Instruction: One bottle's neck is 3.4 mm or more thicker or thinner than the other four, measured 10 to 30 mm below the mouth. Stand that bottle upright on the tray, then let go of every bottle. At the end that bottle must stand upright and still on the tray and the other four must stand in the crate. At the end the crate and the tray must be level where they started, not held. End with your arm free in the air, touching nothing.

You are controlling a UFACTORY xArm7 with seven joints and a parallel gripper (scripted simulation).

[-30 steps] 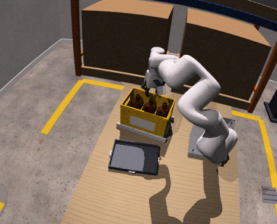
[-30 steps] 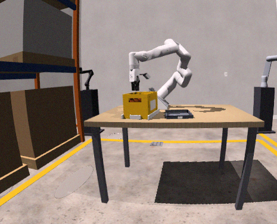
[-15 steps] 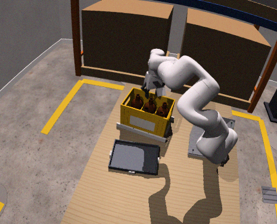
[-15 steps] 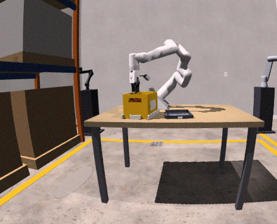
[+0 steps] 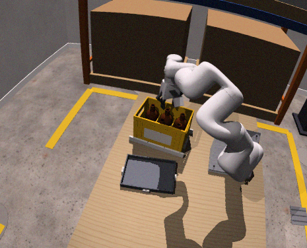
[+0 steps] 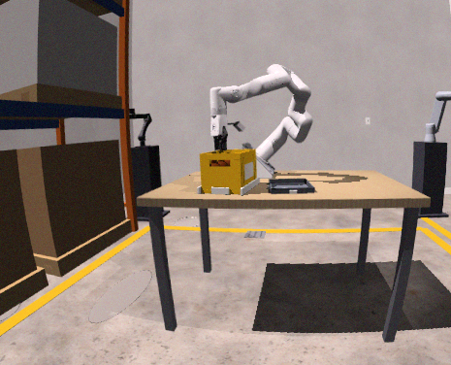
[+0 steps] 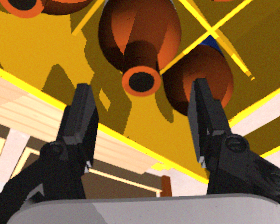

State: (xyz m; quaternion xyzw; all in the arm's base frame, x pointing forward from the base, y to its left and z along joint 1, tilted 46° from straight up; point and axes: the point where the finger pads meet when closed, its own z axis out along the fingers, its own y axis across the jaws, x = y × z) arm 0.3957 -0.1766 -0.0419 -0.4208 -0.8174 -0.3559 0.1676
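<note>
Right now the yellow crate is 110 mm below my hand, 40 mm to the left of it and 10 mm ahead of it. Round my hand: dark grey tray (320 mm to the left, 180 mm below, 20 mm ahead).
</note>
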